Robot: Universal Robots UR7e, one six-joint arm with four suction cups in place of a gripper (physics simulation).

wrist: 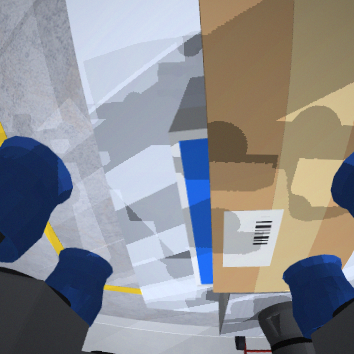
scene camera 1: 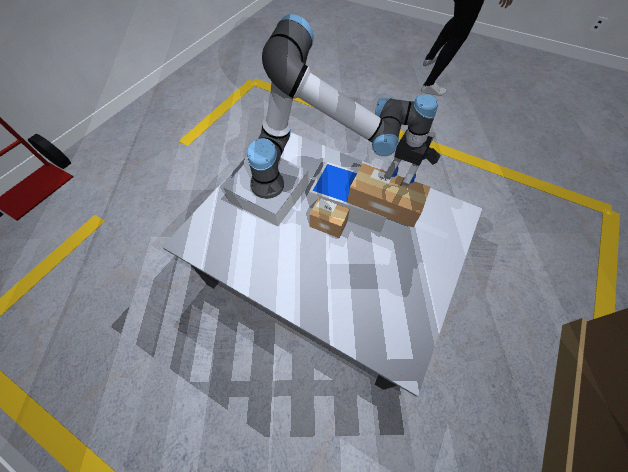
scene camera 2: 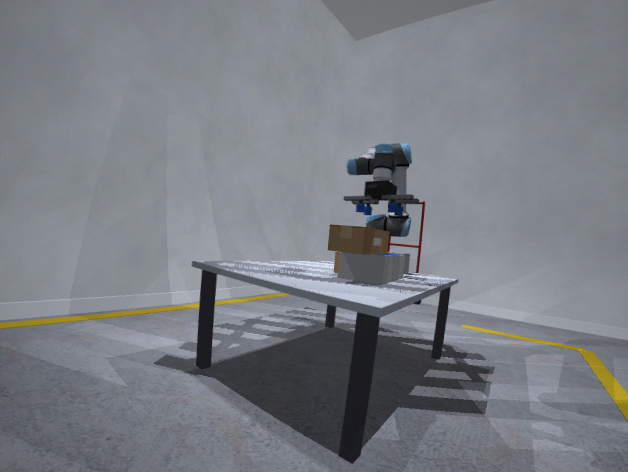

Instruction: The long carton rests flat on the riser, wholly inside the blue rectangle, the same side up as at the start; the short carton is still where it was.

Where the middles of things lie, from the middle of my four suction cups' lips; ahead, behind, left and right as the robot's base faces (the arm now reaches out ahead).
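Relative to the long carton (scene camera 1: 370,190), my suction cup is 8 cm to the left, 3 cm past it and 13 cm above it. Counted from my suction cup: short carton (scene camera 1: 328,217), 22 cm to the right, 24 cm behind, 25 cm below; grey riser (scene camera 2: 381,269), 7 cm to the right, 18 cm behind, 24 cm below.
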